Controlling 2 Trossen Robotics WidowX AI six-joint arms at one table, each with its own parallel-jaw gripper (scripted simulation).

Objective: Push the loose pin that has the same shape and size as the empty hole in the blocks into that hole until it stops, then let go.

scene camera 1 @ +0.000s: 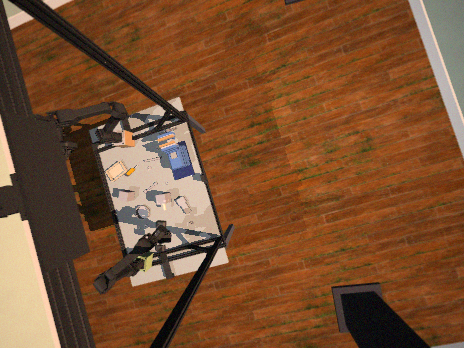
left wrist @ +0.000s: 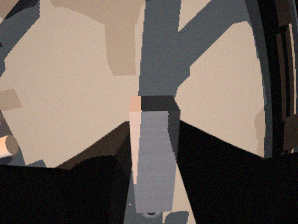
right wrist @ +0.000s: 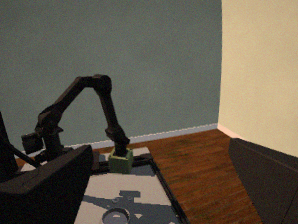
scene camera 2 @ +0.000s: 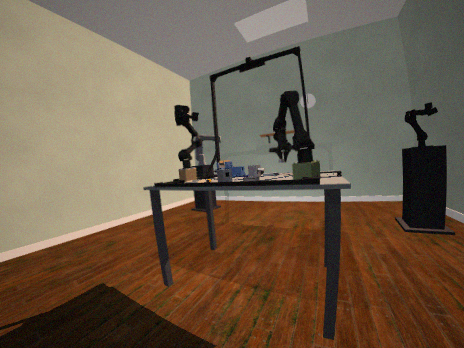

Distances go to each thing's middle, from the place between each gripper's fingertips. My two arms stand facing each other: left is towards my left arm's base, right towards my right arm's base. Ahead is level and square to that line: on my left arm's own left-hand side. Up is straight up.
I see the grey square pin [left wrist: 154, 121] 3 cm below my left hand and 2 cm ahead of it.
I see my right gripper 280 mm past the grey square pin, 530 mm to the right of it and 380 mm above it.
